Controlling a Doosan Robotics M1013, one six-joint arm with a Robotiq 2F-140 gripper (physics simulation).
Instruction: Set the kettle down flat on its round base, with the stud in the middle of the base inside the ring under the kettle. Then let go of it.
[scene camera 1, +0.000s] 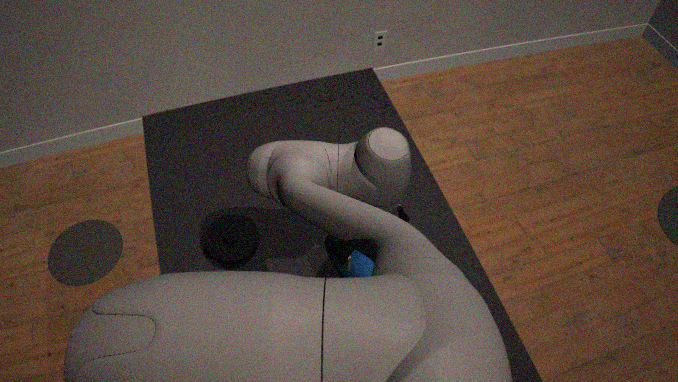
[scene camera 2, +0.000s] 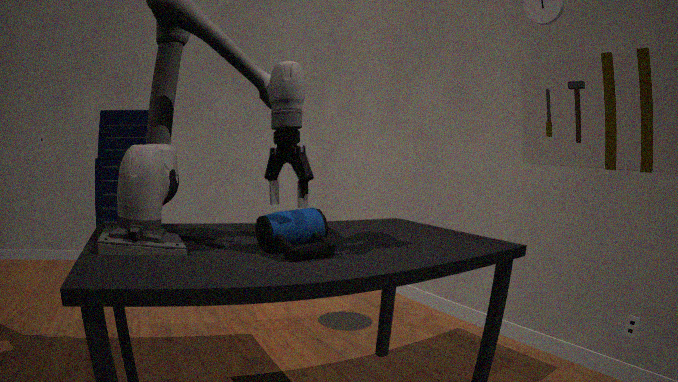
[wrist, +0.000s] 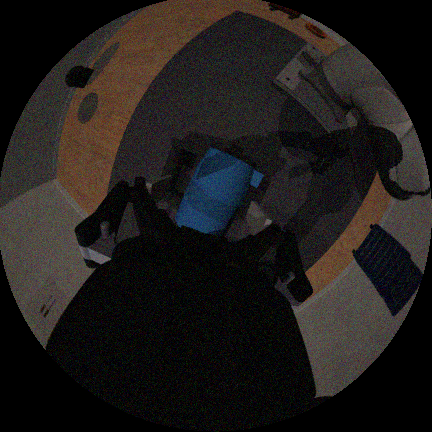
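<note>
The kettle (scene camera 1: 360, 264) (scene camera 2: 296, 226) (wrist: 215, 190) has a blue body with black ends and lies on its side on the table. Its dark handle (scene camera 2: 310, 249) rests low on the near side in scene view 2. A small blue tab (wrist: 257, 178) sticks out at one end. The round black base (scene camera 1: 215, 250) lies apart from the kettle, left of it in scene view 1; its stud is hard to make out. The ring under the kettle cannot be made out. My gripper (scene camera 2: 289, 204) (wrist: 209, 196) is open and empty, pointing down just above the kettle, fingertips not around it.
The dark table (scene camera 1: 200, 150) (scene camera 2: 200, 280) (wrist: 200, 90) carries the arm's mounting plate (scene camera 2: 142, 246) (wrist: 295, 75). The arm (scene camera 1: 240, 320) hides much of the table in scene view 1. A blue cabinet (scene camera 2: 122, 127) (wrist: 390, 270) stands behind the arm.
</note>
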